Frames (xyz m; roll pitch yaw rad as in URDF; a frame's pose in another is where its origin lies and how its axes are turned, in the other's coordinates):
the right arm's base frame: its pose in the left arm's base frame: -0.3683 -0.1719 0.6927 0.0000 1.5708 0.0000
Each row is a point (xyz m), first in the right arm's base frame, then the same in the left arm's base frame.
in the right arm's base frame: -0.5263 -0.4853 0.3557
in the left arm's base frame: -0.0126 -0.6572 1.2190
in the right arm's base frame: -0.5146 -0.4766 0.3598
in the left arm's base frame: -0.0085 -0.6485 1.2073
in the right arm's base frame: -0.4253 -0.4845 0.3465
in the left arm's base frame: -0.0218 -0.6564 1.1180
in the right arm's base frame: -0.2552 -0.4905 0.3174
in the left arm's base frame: -0.0509 -0.6624 0.9479
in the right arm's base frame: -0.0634 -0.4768 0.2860
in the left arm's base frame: -0.0823 -0.6487 0.7561
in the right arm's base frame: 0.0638 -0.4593 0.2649
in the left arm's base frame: -0.1034 -0.6312 0.6289
